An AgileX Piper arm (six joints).
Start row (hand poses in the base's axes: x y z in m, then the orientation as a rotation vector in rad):
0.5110, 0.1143, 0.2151, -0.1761, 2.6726, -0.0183
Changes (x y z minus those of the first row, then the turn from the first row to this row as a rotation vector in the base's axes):
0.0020, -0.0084, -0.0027, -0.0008, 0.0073, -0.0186
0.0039, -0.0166, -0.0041, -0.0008, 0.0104, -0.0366
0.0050, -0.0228, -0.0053, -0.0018, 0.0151, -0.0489
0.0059, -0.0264, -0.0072, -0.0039, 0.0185, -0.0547
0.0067, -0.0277, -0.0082, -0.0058, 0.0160, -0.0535
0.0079, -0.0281, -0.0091, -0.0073, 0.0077, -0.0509
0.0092, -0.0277, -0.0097, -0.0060, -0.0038, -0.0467
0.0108, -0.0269, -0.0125, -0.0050, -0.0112, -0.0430
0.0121, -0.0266, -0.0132, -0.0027, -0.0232, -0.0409
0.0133, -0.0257, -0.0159, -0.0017, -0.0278, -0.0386
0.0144, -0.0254, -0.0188, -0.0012, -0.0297, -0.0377
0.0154, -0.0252, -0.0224, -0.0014, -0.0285, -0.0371
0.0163, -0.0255, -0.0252, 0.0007, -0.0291, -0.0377
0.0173, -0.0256, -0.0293, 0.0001, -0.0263, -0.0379
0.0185, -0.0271, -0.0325, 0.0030, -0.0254, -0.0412
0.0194, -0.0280, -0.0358, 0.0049, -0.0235, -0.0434
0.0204, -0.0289, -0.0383, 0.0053, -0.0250, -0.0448
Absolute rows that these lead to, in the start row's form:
0.5130, 0.1059, 0.2124, -0.1518, 2.6815, -0.0246
0.5149, 0.0977, 0.2110, -0.1279, 2.6860, -0.0301
0.5160, 0.0915, 0.2098, -0.1119, 2.6916, -0.0349
0.5169, 0.0879, 0.2079, -0.1049, 2.6954, -0.0393
0.5177, 0.0866, 0.2069, -0.1070, 2.6929, -0.0417
0.5189, 0.0862, 0.2060, -0.1107, 2.6845, -0.0435
0.5202, 0.0866, 0.2054, -0.1154, 2.6727, -0.0414
0.5218, 0.0874, 0.2026, -0.1198, 2.6650, -0.0394
0.5231, 0.0877, 0.2019, -0.1213, 2.6528, -0.0366
0.5243, 0.0886, 0.1992, -0.1239, 2.6481, -0.0350
0.5254, 0.0889, 0.1963, -0.1249, 2.6461, -0.0342
0.5264, 0.0891, 0.1927, -0.1258, 2.6472, -0.0341
0.5273, 0.0888, 0.1899, -0.1243, 2.6466, -0.0316
0.5283, 0.0887, 0.1858, -0.1243, 2.6494, -0.0322
0.5295, 0.0872, 0.1826, -0.1191, 2.6505, -0.0293
0.5304, 0.0863, 0.1793, -0.1156, 2.6524, -0.0274
0.5314, 0.0854, 0.1768, -0.1136, 2.6510, -0.0274

